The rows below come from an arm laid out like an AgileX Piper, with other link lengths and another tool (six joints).
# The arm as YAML. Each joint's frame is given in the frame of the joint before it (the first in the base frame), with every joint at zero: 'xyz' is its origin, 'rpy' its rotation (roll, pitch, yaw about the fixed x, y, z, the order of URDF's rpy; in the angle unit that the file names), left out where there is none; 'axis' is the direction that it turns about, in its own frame. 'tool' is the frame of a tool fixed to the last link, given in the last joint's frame.
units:
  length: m
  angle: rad
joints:
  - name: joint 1
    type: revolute
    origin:
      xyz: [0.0, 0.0, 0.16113]
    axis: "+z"
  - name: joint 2
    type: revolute
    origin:
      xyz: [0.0, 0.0, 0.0]
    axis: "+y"
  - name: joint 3
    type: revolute
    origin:
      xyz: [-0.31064, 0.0, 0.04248]
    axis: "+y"
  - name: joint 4
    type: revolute
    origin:
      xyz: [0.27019, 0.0, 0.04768]
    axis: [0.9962, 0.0, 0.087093]
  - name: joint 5
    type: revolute
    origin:
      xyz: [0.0, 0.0, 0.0]
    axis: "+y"
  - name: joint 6
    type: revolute
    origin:
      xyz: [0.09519, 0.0, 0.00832]
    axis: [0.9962, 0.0, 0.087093]
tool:
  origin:
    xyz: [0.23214, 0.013, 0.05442]
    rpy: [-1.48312, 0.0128, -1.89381]
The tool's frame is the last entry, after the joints.
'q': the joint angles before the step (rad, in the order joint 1, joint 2, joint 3, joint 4, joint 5, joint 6). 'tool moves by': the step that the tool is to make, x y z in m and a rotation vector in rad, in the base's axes. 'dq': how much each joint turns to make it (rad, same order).
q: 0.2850 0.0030 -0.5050 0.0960 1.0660 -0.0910
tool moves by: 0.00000 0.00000 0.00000 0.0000 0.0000 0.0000
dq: 0.0000 0.0000 0.0000 0.0000 0.0000 0.0000
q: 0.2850 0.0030 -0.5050 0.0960 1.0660 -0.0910
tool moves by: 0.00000 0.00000 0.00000 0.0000 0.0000 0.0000
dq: 0.0000 0.0000 0.0000 0.0000 0.0000 0.0000
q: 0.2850 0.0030 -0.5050 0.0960 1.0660 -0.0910
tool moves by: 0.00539 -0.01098 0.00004 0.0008 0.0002 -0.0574
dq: -0.0579 0.0000 0.0000 0.0009 0.0000 0.0001
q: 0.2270 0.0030 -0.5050 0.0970 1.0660 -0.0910
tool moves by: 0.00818 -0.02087 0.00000 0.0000 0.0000 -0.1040
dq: -0.1040 0.0000 0.0000 0.0000 0.0000 0.0000
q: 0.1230 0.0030 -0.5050 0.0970 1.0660 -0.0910
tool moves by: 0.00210 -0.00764 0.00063 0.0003 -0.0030 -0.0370
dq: -0.0370 -0.0030 0.0000 0.0000 0.0000 0.0000
